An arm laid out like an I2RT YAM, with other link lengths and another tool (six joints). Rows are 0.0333 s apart.
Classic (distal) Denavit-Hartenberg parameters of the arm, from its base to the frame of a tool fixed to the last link. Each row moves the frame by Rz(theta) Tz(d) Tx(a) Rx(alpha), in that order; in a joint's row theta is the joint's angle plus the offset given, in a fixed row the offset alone. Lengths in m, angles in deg.
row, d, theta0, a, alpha
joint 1, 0.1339, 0, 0.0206, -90
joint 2, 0, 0, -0.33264, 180
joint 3, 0, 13.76, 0.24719, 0
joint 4, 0.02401, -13.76, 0.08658, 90
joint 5, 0.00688, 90, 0, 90
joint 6, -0.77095, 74.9, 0.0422, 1.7
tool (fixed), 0.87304, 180, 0, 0
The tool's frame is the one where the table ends.
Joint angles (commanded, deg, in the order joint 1, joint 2, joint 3, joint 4, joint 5, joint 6), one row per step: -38.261, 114.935, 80.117, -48.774, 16.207, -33.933; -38.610, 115.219, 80.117, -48.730, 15.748, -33.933; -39.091, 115.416, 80.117, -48.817, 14.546, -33.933; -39.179, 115.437, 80.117, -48.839, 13.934, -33.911; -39.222, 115.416, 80.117, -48.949, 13.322, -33.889; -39.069, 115.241, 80.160, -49.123, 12.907, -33.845; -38.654, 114.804, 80.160, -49.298, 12.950, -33.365; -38.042, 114.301, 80.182, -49.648, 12.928, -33.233; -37.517, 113.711, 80.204, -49.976, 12.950, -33.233; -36.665, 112.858, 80.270, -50.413, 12.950, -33.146; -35.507, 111.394, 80.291, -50.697, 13.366, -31.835; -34.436, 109.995, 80.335, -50.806, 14.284, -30.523; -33.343, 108.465, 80.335, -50.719, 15.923, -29.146; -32.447, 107.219, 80.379, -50.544, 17.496, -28.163; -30.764, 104.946, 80.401, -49.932, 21.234, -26.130
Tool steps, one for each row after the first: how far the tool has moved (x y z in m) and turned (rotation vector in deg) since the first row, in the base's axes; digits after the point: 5 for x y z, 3 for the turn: -0.00124, -0.00123, -0.00245, 0.507, -0.096, -0.299; -0.00282, -0.00193, -0.00529, 1.617, -0.623, -0.652; -0.00273, -0.00159, -0.00620, 2.116, -0.977, -0.696; -0.00260, -0.00087, -0.00683, 2.645, -1.295, -0.698; -0.00166, 0.00056, -0.00603, 2.938, -1.595, -0.542; -0.00029, 0.00313, -0.00319, 2.711, -1.889, -0.586; 0.00202, 0.00673, 0.00011, 2.621, -2.060, -0.094; 0.00381, 0.00984, 0.00403, 2.439, -2.259, 0.437; 0.00697, 0.01475, 0.00976, 2.158, -2.648, 1.219; 0.01015, 0.02160, 0.01951, 1.064, -3.707, 1.102; 0.01259, 0.02724, 0.02947, -0.482, -4.638, 0.831; 0.01423, 0.03228, 0.04090, -2.750, -5.493, 0.408; 0.01558, 0.03597, 0.05072, -4.847, -6.214, 0.141; 0.01715, 0.04233, 0.06951, -9.472, -7.555, -0.757
